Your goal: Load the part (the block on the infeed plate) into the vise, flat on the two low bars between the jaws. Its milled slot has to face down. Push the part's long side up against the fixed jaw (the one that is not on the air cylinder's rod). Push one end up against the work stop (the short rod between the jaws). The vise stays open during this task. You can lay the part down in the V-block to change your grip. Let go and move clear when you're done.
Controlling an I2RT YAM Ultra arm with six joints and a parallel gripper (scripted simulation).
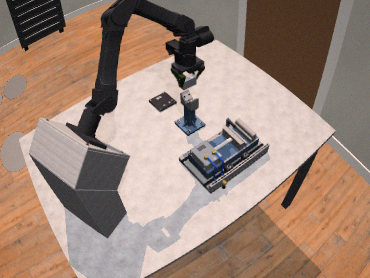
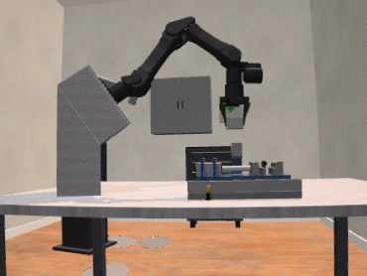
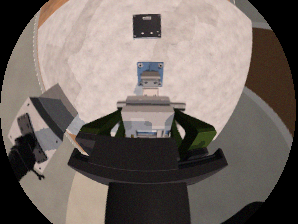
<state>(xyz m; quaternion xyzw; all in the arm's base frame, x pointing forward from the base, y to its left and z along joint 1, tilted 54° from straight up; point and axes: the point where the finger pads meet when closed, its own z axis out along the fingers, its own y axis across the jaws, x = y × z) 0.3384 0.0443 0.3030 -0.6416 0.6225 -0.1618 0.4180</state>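
Right now the grey part is 10 mm to the left of my hand. The rest, counted from my hand: fixed jaw (170 mm to the right, 160 mm ahead, 150 mm below); then moving jaw (190 mm to the right, 150 mm below, 100 mm ahead); then air cylinder rod (200 mm to the right, 150 mm below, 50 mm ahead).
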